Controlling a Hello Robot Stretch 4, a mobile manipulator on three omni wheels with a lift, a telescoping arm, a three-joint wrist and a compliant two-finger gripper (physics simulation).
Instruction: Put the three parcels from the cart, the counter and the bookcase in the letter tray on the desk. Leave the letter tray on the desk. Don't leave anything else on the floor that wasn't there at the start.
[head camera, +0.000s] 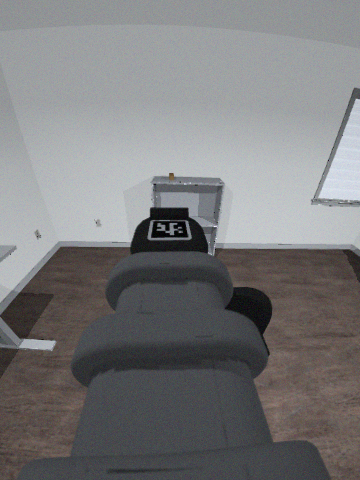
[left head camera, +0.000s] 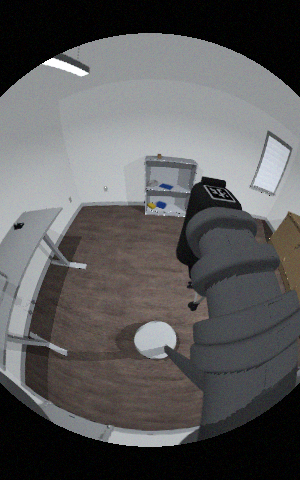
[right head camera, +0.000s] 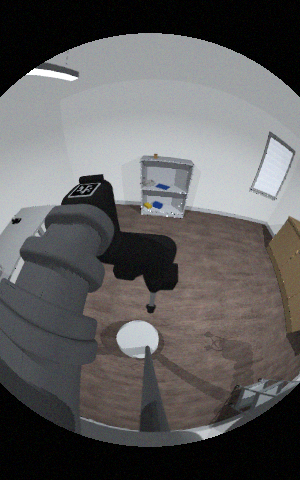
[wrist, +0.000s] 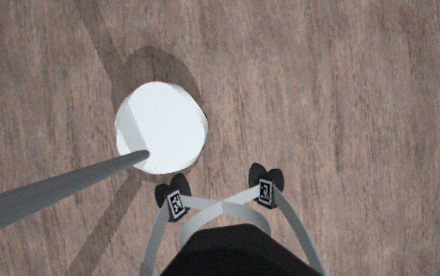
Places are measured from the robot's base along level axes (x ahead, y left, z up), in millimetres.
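Where they show: gripper, fingertip midpoint: (left head camera: 190, 296) (wrist: 219, 183); robot's base, link origin: (left head camera: 154, 338) (right head camera: 138, 338) (wrist: 166, 128).
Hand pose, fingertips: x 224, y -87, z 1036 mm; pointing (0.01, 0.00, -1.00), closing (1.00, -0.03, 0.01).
Each offset is from my fingertips to the top centre of the thing. Level surfaces: height alone.
A small orange-brown parcel @[dx +1969, dy +47, dz +48 mm] (head camera: 171, 176) (left head camera: 159, 156) (right head camera: 155, 156) stands on top of the grey bookcase (head camera: 200, 180) (left head camera: 177, 159) (right head camera: 172, 160), left of the middle, at the far wall. My gripper (wrist: 219, 183) (right head camera: 151, 308) is open, with its fingertips apart and bare floor showing between them. It points down above the floor, far from the bookcase. Part of the desk @[dz -114 mm] (left head camera: 32, 232) (right head camera: 22, 232) shows at the left; the letter tray cannot be made out on it. A grey metal frame, possibly the cart (right head camera: 256, 395), shows at the lower right.
The bookcase shelves hold blue items (left head camera: 166, 186) (right head camera: 157, 205) and a yellow item (left head camera: 151, 205). A small black object @[dx +527, dy +1582, dz -44 mm] (left head camera: 19, 226) lies on the desk. A brown cabinet-like unit (left head camera: 290, 245) (right head camera: 287, 270) stands right. A white round disc (wrist: 167, 125) is near my gripper.
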